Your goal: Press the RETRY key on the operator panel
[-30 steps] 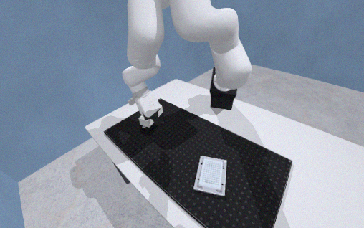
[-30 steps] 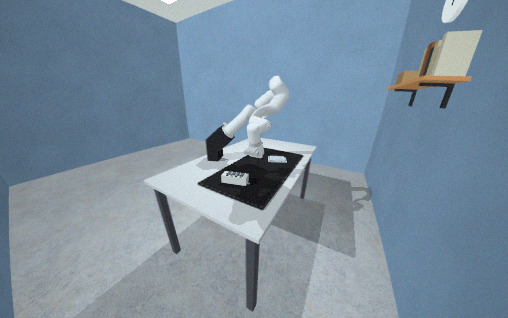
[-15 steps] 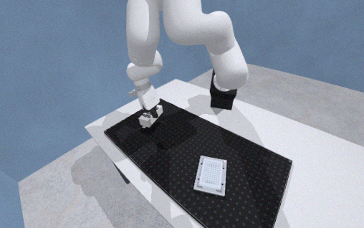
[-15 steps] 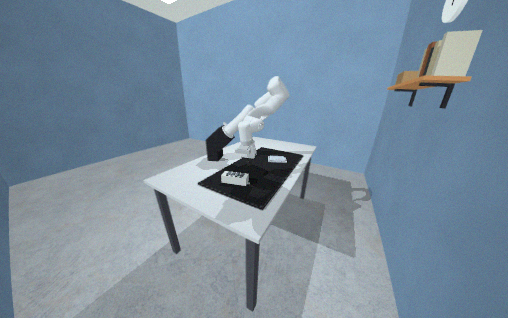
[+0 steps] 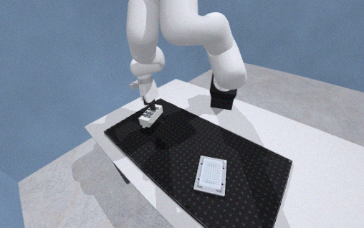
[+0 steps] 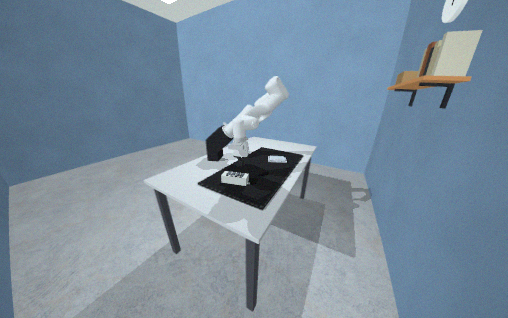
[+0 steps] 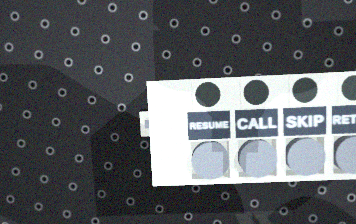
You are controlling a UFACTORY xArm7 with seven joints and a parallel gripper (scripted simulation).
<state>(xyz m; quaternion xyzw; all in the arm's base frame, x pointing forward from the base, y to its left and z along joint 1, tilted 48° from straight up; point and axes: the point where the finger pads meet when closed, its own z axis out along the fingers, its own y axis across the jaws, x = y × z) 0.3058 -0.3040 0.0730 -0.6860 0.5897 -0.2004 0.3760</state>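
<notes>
Now: hand 20 mm past the operator panel, 40 mm to the left of it and 80 mm above it. From my hand the other things lie so: white well plate: 90 mm ahead, 450 mm to the left, 100 mm below.
</notes>
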